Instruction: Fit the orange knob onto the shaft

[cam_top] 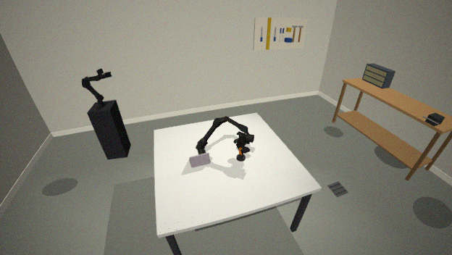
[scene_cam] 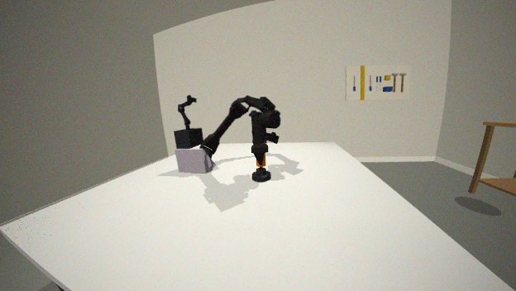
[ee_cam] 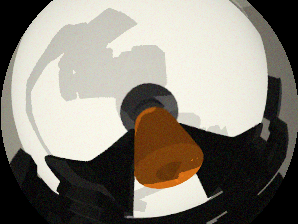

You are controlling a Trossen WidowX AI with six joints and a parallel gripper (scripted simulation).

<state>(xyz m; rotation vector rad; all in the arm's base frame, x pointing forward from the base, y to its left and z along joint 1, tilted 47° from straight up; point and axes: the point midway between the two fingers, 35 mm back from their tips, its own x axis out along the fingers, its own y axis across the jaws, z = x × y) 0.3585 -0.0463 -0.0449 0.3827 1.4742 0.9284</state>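
The orange knob is 20 mm above my gripper tip. Also, from my gripper tip: dark round pedestal: 40 mm below.
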